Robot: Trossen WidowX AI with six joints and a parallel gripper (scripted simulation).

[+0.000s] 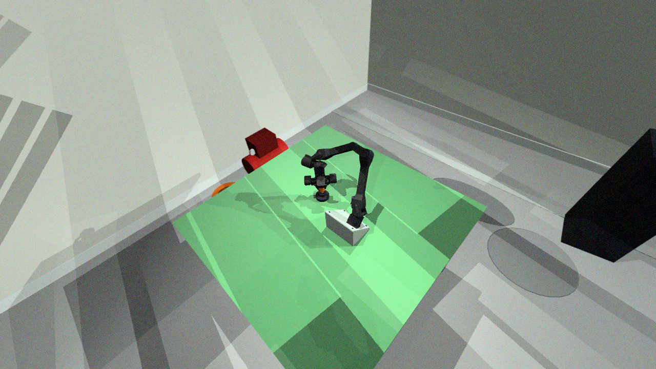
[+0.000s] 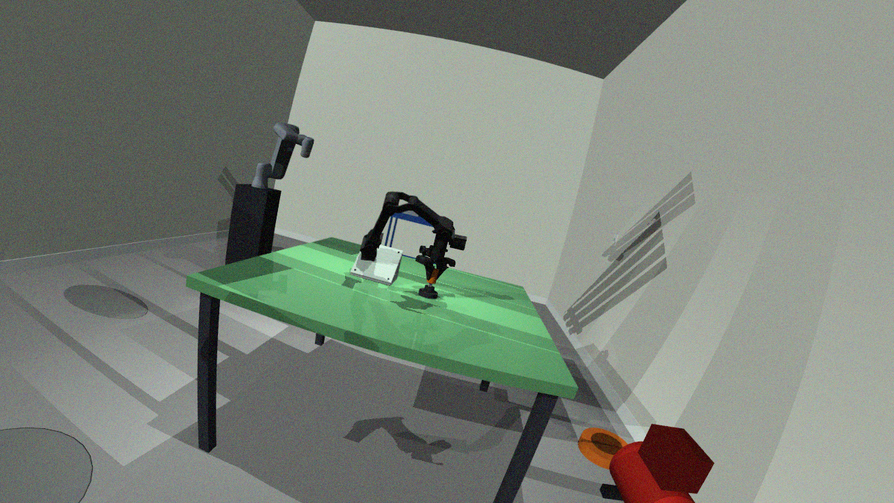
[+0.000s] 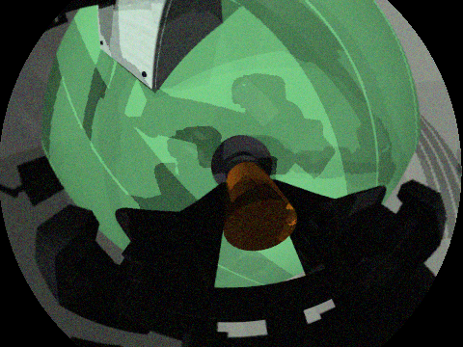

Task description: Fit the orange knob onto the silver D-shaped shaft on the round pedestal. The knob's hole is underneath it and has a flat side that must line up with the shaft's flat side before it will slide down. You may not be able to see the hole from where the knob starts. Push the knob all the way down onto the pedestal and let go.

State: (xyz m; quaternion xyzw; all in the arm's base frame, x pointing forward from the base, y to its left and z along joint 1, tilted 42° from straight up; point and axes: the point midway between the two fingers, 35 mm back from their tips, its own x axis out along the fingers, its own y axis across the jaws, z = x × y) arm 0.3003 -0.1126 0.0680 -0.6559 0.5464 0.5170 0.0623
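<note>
The orange knob is 30 mm above my gripper tip. Round my gripper tip: dark round pedestal 40 mm below.
</note>
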